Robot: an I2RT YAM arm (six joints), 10 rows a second.
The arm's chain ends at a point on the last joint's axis. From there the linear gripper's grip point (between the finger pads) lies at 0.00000 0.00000 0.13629 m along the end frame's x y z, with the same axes.
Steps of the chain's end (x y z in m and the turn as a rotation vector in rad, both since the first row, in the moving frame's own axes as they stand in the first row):
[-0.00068, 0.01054, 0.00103, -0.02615, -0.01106, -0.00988]
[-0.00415, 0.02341, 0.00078, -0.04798, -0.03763, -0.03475]
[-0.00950, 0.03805, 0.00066, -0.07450, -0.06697, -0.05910]
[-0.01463, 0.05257, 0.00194, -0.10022, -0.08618, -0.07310]
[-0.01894, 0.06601, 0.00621, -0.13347, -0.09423, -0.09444]
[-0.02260, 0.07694, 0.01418, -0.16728, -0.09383, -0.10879]
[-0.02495, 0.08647, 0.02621, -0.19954, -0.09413, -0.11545]
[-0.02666, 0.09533, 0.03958, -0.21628, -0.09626, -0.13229]
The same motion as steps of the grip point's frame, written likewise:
[-0.00217, 0.01411, 0.00098, -0.02615, -0.01106, -0.00988]
[-0.00916, 0.03003, 0.00053, -0.04798, -0.03763, -0.03475]
[-0.01831, 0.04845, -0.00002, -0.07450, -0.06697, -0.05910]
[-0.02583, 0.06661, 0.00075, -0.10022, -0.08618, -0.07310]
[-0.03085, 0.08470, 0.00440, -0.13347, -0.09423, -0.09444]
[-0.03405, 0.10025, 0.01168, -0.16728, -0.09383, -0.10879]
[-0.03609, 0.11412, 0.02291, -0.19954, -0.09413, -0.11545]
[-0.03768, 0.12531, 0.03578, -0.21628, -0.09626, -0.13229]

